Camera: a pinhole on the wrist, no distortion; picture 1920 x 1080 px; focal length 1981.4 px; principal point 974.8 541.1 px. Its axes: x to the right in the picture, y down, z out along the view. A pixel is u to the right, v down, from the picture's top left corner.
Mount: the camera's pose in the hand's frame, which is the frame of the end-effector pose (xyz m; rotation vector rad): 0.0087 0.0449 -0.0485 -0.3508 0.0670 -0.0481
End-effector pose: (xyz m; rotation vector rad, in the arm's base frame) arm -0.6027 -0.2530 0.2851 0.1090 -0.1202 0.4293
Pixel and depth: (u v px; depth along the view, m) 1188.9 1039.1 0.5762
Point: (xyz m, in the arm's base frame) -0.6939 0.0761 0.7636
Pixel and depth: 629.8 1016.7 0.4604
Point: -0.7959 -0.0315 0.6501
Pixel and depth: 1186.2 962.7 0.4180
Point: -0.6659 -0.0152 0.6246
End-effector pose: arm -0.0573 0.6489 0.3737 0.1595 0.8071 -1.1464
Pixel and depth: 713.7 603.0 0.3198
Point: 0.2052 0.6023 0.5119
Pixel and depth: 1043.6 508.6 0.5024
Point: 0.3381 0.4790 0.5781
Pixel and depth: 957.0 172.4 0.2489
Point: 0.1187 0.5683 0.4780
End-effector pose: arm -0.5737 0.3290 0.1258 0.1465 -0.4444 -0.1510
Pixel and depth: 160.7 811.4 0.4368
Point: -0.8187 0.5702 0.4274
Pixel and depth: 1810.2 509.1 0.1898
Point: -0.5259 0.3973 0.2984
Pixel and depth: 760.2 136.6 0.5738
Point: -0.8051 0.4060 0.6188
